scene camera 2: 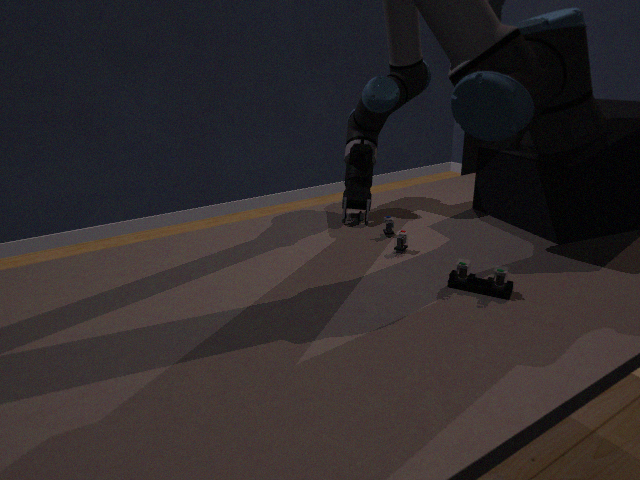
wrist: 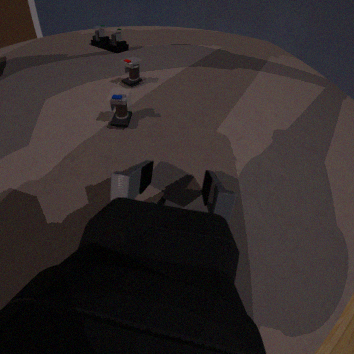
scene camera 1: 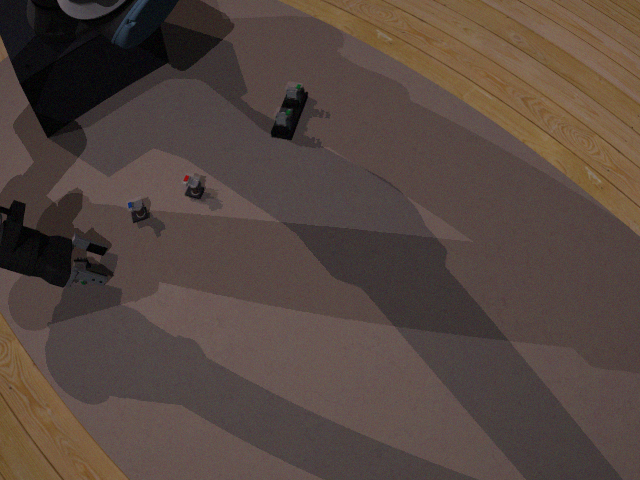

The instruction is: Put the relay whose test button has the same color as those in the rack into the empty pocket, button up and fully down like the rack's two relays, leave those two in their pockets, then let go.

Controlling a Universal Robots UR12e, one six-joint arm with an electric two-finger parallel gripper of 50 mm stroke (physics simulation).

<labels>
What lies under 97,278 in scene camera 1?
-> The gripper.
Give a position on a black rack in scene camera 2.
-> At 475,285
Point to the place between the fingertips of the gripper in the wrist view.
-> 177,175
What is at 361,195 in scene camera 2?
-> The gripper.
</labels>
